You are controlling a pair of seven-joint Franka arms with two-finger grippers.
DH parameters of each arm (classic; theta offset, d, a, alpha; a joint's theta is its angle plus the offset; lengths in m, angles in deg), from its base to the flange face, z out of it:
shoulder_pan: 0 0.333 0 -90
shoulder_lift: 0 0 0 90
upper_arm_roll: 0 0.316 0.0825 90
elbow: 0 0 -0.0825 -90
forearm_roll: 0 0.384 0 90
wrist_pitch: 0 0 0.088 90
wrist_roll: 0 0.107 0 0
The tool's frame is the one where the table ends.
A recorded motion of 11 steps. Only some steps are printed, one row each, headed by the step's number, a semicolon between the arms.
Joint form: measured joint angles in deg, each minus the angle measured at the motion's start. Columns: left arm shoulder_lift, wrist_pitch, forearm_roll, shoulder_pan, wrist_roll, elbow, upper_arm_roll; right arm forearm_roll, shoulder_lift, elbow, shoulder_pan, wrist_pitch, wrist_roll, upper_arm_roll.
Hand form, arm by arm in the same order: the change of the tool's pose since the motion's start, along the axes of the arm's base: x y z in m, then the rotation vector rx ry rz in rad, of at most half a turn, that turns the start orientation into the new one. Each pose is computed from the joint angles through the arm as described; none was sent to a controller.
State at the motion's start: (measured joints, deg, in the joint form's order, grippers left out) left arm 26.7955 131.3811 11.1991 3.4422 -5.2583 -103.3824 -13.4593; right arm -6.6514 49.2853 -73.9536 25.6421 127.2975 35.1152 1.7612
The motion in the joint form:
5: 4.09 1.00 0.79 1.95 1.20 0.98 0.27; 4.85 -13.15 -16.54 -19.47 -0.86 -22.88 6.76
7: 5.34 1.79 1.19 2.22 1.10 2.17 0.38; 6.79 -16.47 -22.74 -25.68 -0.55 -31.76 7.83
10: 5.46 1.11 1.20 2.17 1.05 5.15 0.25; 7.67 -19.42 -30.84 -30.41 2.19 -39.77 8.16
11: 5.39 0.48 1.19 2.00 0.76 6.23 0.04; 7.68 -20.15 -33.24 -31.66 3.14 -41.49 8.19
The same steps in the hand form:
5: 0.0062 0.0245 -0.0371 0.0009 0.0361 0.0094; 0.0045 -0.1771 0.0383 0.0845 0.1072 0.1150
7: 0.0128 0.0287 -0.0413 -0.0007 0.0229 0.0147; -0.0097 -0.2390 0.0318 0.1101 0.1466 0.1648
10: 0.0269 0.0284 -0.0212 -0.0045 -0.0151 0.0194; -0.0382 -0.2881 0.0098 0.1206 0.1796 0.2229
11: 0.0308 0.0250 -0.0129 -0.0062 -0.0245 0.0213; -0.0479 -0.3011 0.0021 0.1212 0.1899 0.2326

